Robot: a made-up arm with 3 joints. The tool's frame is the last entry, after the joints.
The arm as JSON. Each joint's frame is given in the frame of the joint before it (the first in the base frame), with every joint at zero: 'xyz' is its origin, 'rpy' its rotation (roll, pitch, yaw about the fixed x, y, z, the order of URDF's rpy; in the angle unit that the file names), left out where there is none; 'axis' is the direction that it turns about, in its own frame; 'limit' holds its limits. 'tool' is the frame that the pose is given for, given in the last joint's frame.
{
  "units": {
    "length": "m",
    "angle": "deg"
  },
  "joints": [
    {
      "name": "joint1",
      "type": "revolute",
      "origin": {
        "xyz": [
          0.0,
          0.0,
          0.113
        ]
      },
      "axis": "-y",
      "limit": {
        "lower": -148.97,
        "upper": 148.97
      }
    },
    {
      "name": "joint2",
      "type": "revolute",
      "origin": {
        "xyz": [
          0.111,
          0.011,
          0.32
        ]
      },
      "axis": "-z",
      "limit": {
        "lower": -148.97,
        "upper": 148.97
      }
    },
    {
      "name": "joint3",
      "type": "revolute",
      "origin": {
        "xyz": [
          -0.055,
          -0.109,
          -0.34
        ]
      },
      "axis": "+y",
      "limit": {
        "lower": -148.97,
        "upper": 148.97
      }
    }
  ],
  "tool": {
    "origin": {
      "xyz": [
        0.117,
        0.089,
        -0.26
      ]
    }
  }
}
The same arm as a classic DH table. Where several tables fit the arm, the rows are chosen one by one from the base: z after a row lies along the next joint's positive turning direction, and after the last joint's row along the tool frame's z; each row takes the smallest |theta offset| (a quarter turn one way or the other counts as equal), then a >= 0, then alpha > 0; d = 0 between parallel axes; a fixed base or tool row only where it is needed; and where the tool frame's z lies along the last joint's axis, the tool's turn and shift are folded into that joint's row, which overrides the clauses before.
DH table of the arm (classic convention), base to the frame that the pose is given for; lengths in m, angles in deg. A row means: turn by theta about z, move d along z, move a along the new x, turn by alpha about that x. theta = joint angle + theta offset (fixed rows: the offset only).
base (fixed): d 0.113, theta0 0, a 0, alpha 90
joint1: d -0.011, theta0 0, a 0.111, alpha 90
joint2: d 0.02, theta0 0, a -0.055, alpha 90
joint3: d -0.02, theta0 0, a 0.117, alpha 90
tool (fixed): d -0.26, theta0 0, a 0, alpha 0
Joint limits (deg, base to tool): -148.97..148.97 -148.97..148.97 -148.97..148.97

